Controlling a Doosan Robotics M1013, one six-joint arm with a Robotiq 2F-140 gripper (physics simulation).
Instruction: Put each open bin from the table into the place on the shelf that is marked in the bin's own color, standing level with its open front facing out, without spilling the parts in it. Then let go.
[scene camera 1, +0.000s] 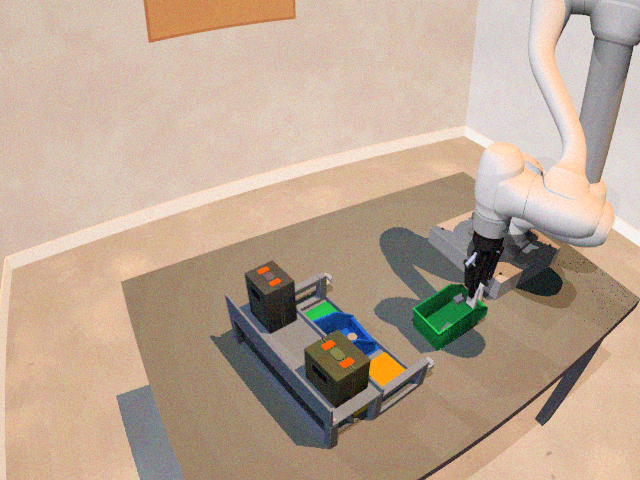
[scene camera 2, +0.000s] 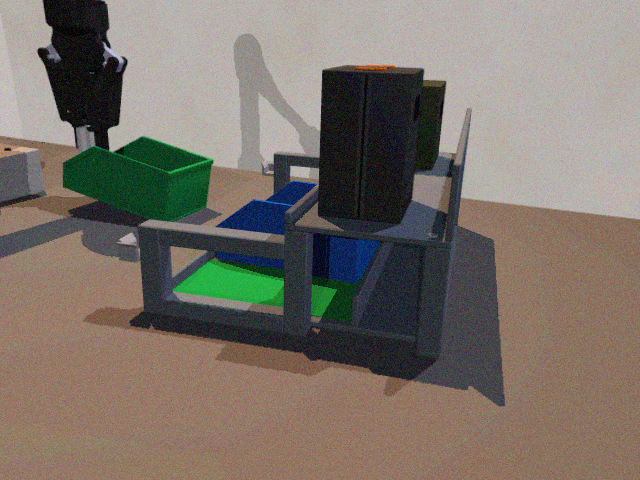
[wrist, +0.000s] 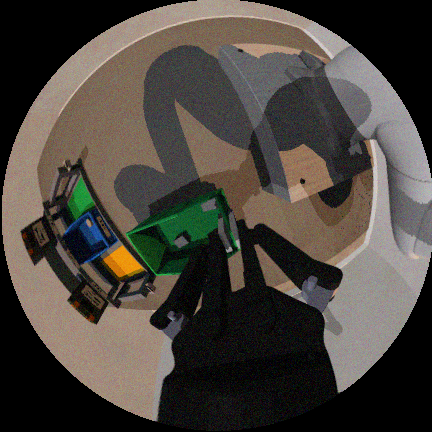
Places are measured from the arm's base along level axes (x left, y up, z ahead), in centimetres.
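Where they show: gripper, fingertip midpoint: (scene camera 1: 472, 303) (wrist: 227, 218); arm's base, link origin: (wrist: 335, 105).
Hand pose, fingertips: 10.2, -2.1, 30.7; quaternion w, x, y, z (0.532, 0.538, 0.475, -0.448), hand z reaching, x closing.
Each offset is from my fingertips to the top centre of the thing, as dx, dy, dz. "*": to the spot under its first point. Level surfaces: height alone.
The green bin {* +2.5, +3.2, +17.6} (scene camera 1: 439, 335) (scene camera 2: 188, 188) (wrist: 190, 222) is tilted in scene camera 2, its low front end raised and its back end lower, near the table. Grey parts {* -3.8, +0.4, +1.8} (scene camera 1: 458, 298) (wrist: 209, 204) lie in it. My gripper (scene camera 1: 474, 299) (scene camera 2: 92, 142) (wrist: 227, 218) is shut on its front end; the contact is partly hidden. The blue bin {* -18.3, +1.4, +33.1} (scene camera 1: 330, 322) (scene camera 2: 253, 219) (wrist: 80, 245) sits in the middle of the grey shelf (scene camera 1: 289, 341) (scene camera 2: 298, 281), its front facing the robot side. The green mark {* -26.2, -3.2, +29.9} (scene camera 1: 320, 311) (scene camera 2: 232, 281) (wrist: 81, 197) and orange mark {* -2.1, -3.3, +29.5} (scene camera 1: 386, 367) (wrist: 122, 262) lie either side.
A dark box {-24.3, +18.5, +44.7} (scene camera 1: 271, 304) (scene camera 2: 361, 144) and an olive box {-1.2, +16.0, +45.4} (scene camera 1: 336, 372) (scene camera 2: 433, 124) stand on the shelf's upper board. Side rails and posts bound the marked places. The robot's base block (scene camera 1: 449, 250) stands behind the green bin on the table {dy -3.9} (scene camera 1: 217, 289).
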